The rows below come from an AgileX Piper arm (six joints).
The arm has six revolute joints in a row. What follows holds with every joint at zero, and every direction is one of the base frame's.
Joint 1 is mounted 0.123 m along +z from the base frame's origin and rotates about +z.
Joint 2 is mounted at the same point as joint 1 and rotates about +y.
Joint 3 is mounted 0.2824 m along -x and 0.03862 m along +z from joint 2 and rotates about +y.
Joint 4 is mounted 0.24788 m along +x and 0.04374 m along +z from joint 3 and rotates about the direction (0.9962, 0, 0.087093).
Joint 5 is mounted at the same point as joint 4 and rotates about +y.
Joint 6 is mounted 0.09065 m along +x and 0.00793 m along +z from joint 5 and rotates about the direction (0.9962, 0, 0.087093).
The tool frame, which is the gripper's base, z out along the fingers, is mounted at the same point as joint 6; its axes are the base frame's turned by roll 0, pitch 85.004 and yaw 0 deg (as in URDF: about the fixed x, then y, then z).
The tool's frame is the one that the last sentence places.
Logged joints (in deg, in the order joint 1, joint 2, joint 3, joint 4, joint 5, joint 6), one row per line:
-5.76 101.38 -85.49 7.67 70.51 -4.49
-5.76 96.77 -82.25 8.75 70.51 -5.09
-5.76 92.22 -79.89 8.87 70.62 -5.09
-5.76 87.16 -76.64 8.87 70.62 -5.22
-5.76 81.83 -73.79 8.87 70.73 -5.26
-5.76 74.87 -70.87 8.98 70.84 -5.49
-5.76 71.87 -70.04 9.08 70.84 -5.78
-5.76 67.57 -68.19 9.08 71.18 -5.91
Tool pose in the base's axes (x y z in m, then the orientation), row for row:
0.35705 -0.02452 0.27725 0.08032 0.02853 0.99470 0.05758
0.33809 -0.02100 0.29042 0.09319 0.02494 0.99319 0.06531
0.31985 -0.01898 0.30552 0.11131 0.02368 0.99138 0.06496
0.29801 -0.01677 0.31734 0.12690 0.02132 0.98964 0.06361
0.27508 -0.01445 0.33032 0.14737 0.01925 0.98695 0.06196
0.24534 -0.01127 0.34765 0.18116 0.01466 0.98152 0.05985
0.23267 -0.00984 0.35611 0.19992 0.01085 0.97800 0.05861
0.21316 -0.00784 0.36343 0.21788 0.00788 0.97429 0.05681
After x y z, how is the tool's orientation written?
As a quaternion, w x y z.
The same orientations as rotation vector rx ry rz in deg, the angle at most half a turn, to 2 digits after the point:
4.89 170.43 9.87
4.24 168.89 11.11
3.98 166.81 10.93
3.56 165.04 10.61
3.17 162.70 10.21
2.37 158.81 9.68
1.74 156.64 9.39
1.25 154.56 9.01

